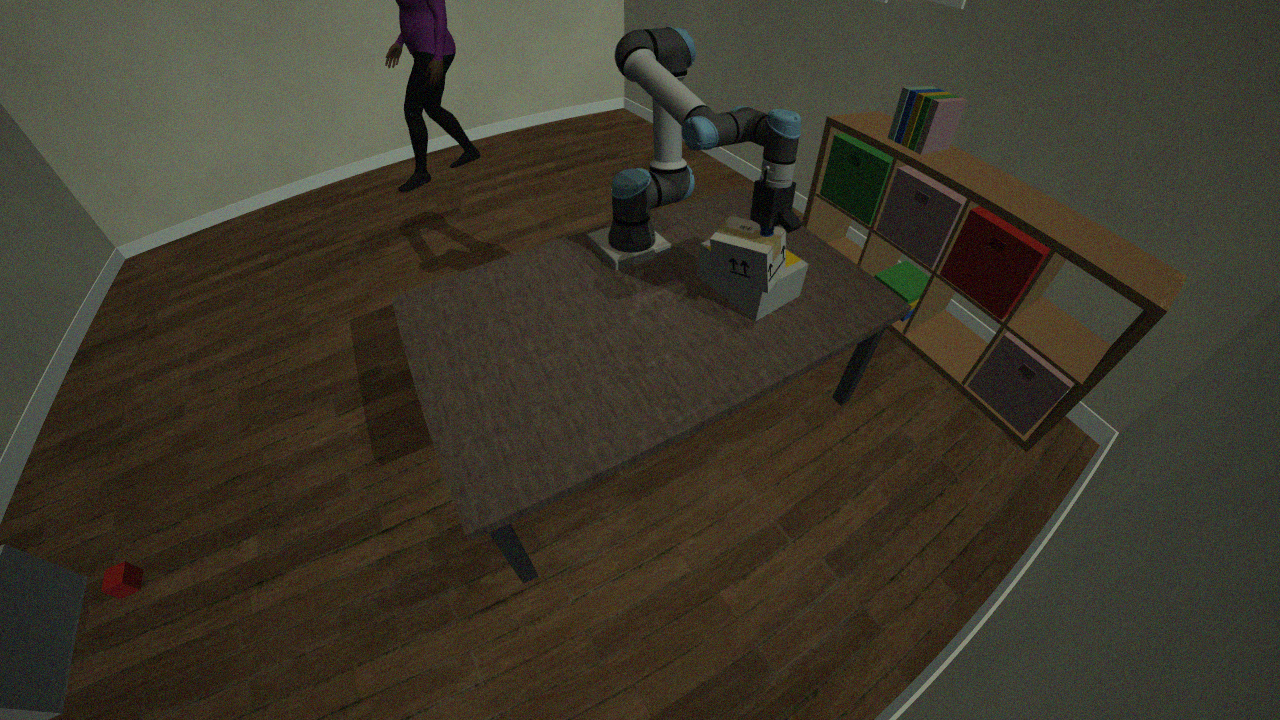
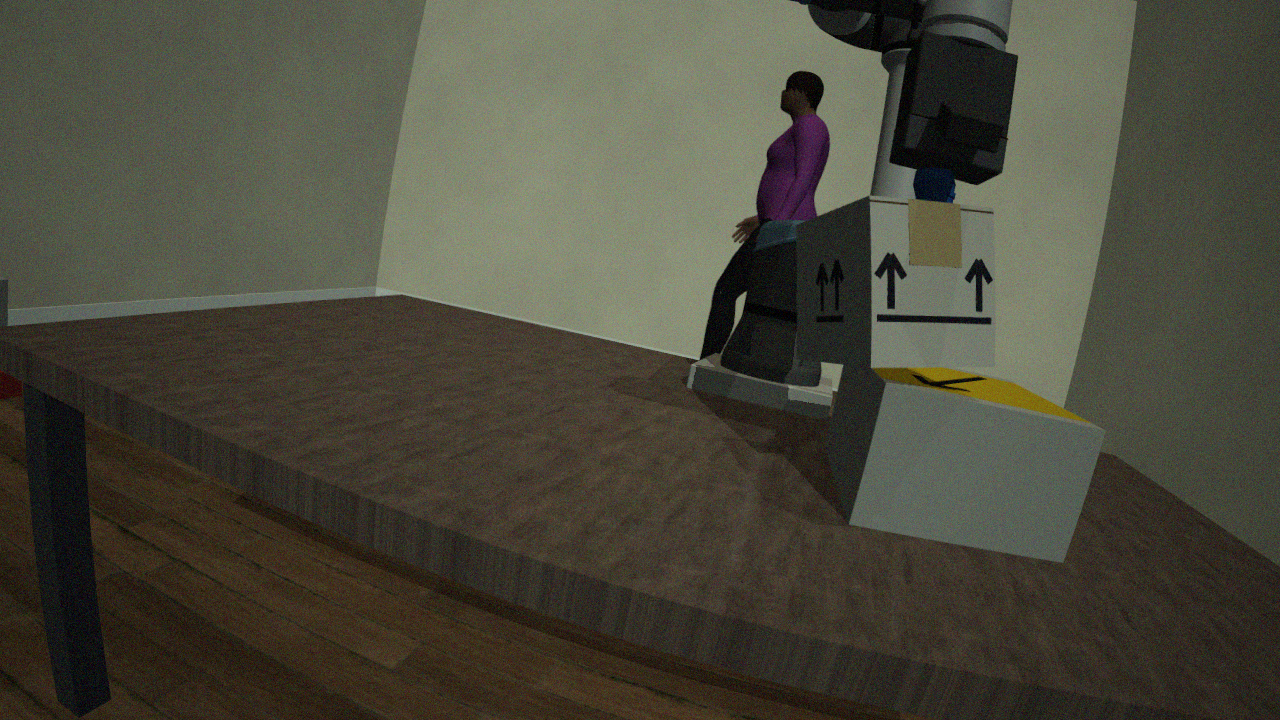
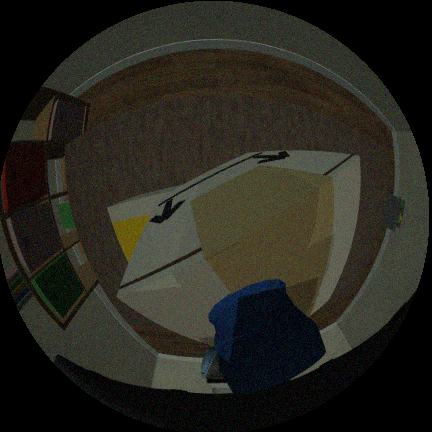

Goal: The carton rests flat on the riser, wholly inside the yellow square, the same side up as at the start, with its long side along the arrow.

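Observation:
The white carton (image 1: 741, 259) (image 2: 930, 342) (image 3: 260, 215), with tan tape and black arrows pointing up, is upright at the riser. My suction gripper (image 1: 767, 231) (image 2: 934, 185) (image 3: 265, 335) has its blue cup on the carton's top and holds it. The pale grey riser (image 1: 783, 291) (image 2: 975, 474) (image 3: 122, 209) stands on the table. Its yellow square (image 1: 791, 257) (image 2: 1029, 399) (image 3: 131, 234) shows in part beside the carton, which hides the rest. The black arrow (image 2: 957, 385) shows in part. Whether the carton touches the riser I cannot tell.
The brown table (image 1: 572, 358) (image 2: 447, 429) bears the riser and the arm's base (image 1: 629, 250). A shelf unit (image 1: 1074, 210) with coloured boxes stands beyond the table's right end. A person (image 1: 427, 71) (image 2: 794, 170) is behind the table. A red block (image 1: 122, 580) lies on the floor.

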